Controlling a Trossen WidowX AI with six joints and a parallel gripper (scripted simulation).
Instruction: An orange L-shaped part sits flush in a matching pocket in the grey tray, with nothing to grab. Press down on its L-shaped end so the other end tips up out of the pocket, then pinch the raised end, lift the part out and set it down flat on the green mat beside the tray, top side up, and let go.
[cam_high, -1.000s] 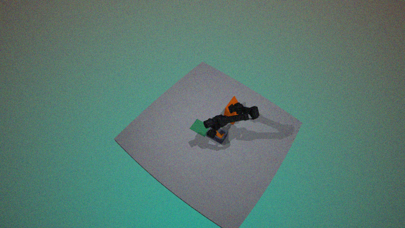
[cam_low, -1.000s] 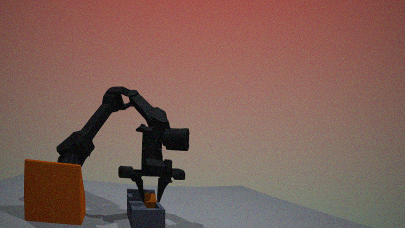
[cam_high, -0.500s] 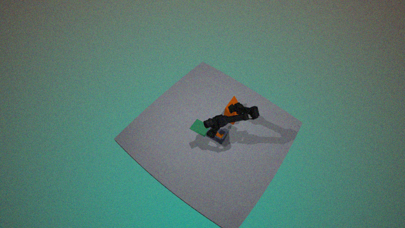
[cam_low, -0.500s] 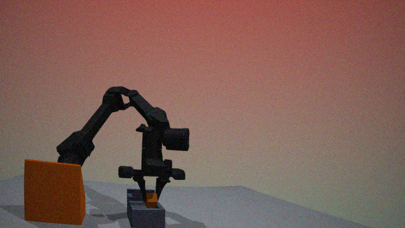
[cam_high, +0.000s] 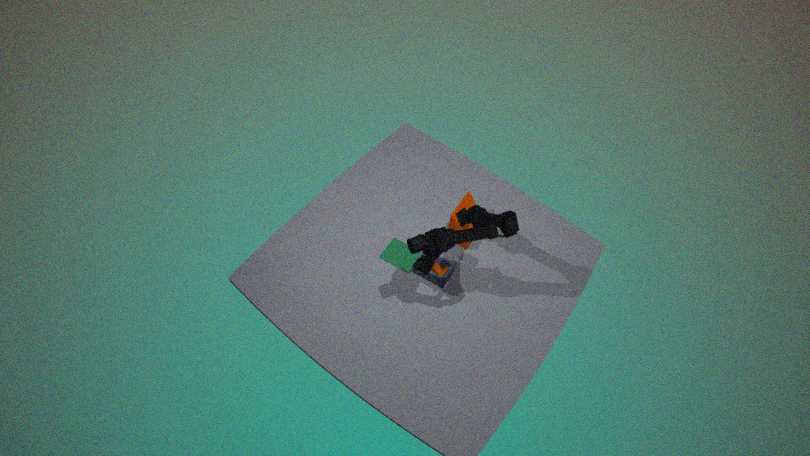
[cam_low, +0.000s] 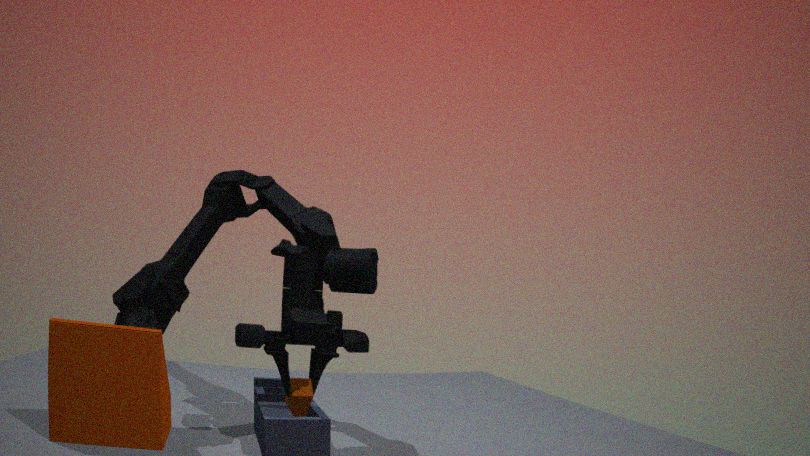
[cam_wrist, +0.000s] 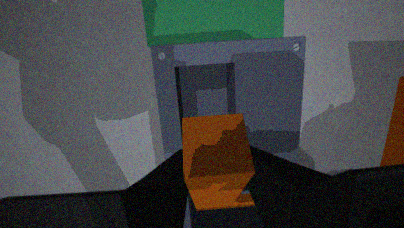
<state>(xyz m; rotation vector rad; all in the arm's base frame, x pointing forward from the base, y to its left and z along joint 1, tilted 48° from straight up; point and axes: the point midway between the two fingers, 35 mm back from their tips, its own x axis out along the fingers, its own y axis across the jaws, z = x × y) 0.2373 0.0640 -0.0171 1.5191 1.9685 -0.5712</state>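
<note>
Right now my gripper tip is 14 cm to the left of the green mat, 10 cm above it and 1 cm short of it. The rest, counted from my gripper tip: orange L-shaped part: 3 cm to the left, 3 cm below, 2 cm behind.
</note>
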